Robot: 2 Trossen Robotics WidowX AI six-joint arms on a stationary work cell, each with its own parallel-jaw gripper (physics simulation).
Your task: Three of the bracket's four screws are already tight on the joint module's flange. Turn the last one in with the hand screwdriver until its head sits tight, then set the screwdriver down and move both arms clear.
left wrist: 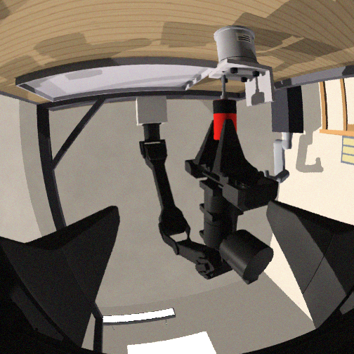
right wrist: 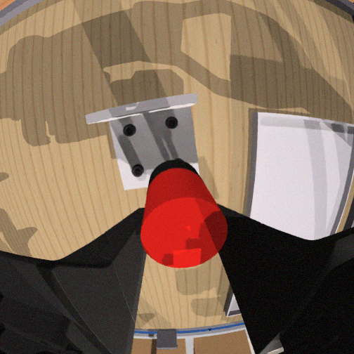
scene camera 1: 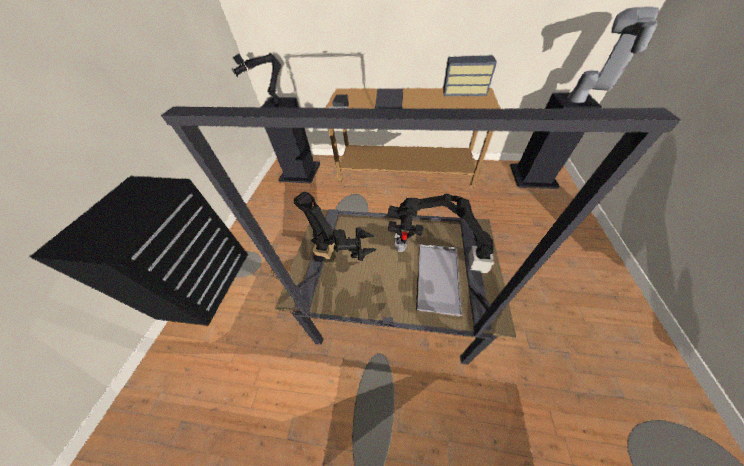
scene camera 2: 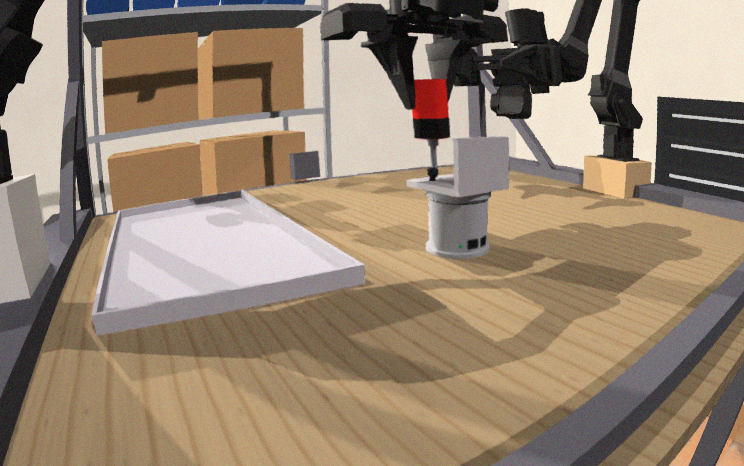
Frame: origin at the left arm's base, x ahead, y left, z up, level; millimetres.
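Seen in the pictures: left gripper, fingertip midpoint: (scene camera 1: 375, 242) (scene camera 2: 472, 64); right gripper, fingertip midpoint: (scene camera 1: 404, 237) (scene camera 2: 426, 108); left arm's base, link origin: (scene camera 1: 322, 245) (scene camera 2: 618, 158); right arm's base, link origin: (scene camera 1: 482, 254).
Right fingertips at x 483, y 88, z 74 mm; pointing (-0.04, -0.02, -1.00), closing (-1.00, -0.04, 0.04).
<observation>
Offsets run from my right fingertips to a thing's middle. "*": to the spot under its first point. Level surfaces: height alone.
The screwdriver, with red and black handle {* dx +2, dy -10, dz +25 mm} (scene camera 1: 404, 236) (scene camera 2: 431, 99) (left wrist: 220, 131) (right wrist: 180, 235), stands upright, its tip at the black head of the fourth screw {dx +2, dy +10, dz -66 mm} (scene camera 2: 432, 174) (left wrist: 224, 80). That head shows slightly above the bracket {dx -19, dy +24, dz -53 mm} (scene camera 2: 481, 163) (left wrist: 260, 84) (right wrist: 187, 135); the handle hides it in the right wrist view. Three screws (right wrist: 129, 130) (right wrist: 172, 122) (right wrist: 137, 170) sit flat in the bracket. The white joint module {dx -19, dy +24, dz -103 mm} (scene camera 2: 457, 225) (left wrist: 235, 45) stands upright below. My right gripper (scene camera 2: 430, 103) (right wrist: 178, 213) is shut on the handle. My left gripper (scene camera 1: 373, 243) is open and empty, left of the module in scene camera 1.
A shallow white tray {dx +219, dy -143, dz -127 mm} (scene camera 1: 439, 285) (scene camera 2: 230, 301) (left wrist: 125, 80) (right wrist: 300, 175) lies on the wooden table {dz -135 mm} (scene camera 2: 329, 406), beside the module on the right arm's side. The bracket's upright plate rises close beside the screwdriver shaft. A dark frame (scene camera 1: 417, 119) surrounds the work cell.
</observation>
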